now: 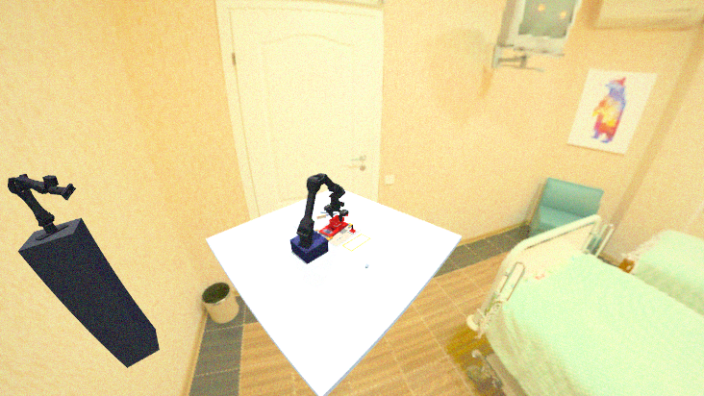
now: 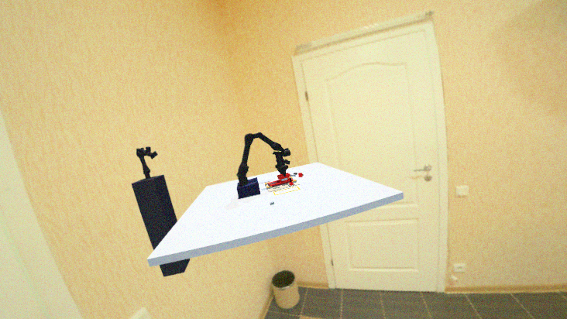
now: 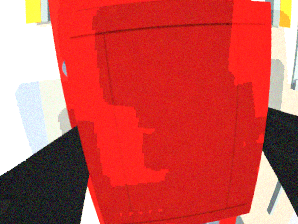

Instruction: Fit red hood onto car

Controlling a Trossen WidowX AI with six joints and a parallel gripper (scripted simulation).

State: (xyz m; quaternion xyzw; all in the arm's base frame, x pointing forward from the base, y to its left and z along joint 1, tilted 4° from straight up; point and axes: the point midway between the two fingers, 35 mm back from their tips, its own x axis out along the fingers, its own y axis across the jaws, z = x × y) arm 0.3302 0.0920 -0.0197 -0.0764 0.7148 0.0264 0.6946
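The red hood is right at my gripper tip. The rest, counted from my gripper tip: grey item 160 mm behind, 420 mm to the right, 50 mm below.
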